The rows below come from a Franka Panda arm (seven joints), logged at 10 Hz.
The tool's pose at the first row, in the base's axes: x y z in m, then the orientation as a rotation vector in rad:
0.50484, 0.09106, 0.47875, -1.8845, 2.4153, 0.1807
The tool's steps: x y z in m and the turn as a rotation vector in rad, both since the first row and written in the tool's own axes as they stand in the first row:
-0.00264, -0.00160, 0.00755, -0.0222, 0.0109, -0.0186
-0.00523, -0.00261, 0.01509, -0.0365, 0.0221, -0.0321
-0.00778, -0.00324, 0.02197, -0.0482, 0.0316, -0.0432
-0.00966, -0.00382, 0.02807, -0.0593, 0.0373, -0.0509
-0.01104, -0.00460, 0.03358, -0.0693, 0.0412, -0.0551
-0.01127, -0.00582, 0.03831, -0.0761, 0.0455, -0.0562
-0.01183, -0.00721, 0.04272, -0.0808, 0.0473, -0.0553
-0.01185, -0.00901, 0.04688, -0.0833, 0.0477, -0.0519
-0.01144, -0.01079, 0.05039, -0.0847, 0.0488, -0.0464
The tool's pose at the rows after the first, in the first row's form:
0.50692, 0.09425, 0.47154, -1.9215, 2.4118, 0.1975
0.50842, 0.09753, 0.46436, -1.9494, 2.4103, 0.2045
0.50955, 0.10077, 0.45784, -1.9726, 2.4091, 0.2100
0.51048, 0.10328, 0.45202, -1.9895, 2.4086, 0.2184
0.51149, 0.10517, 0.44670, -2.0008, 2.4101, 0.2273
0.51266, 0.10575, 0.44199, 1.9991, -2.4040, -0.2311
0.51408, 0.10656, 0.43762, 1.9955, -2.4010, -0.2348
0.51577, 0.10672, 0.43342, 1.9901, -2.4024, -0.2376
0.51734, 0.10638, 0.42981, 1.9823, -2.4061, -0.2384

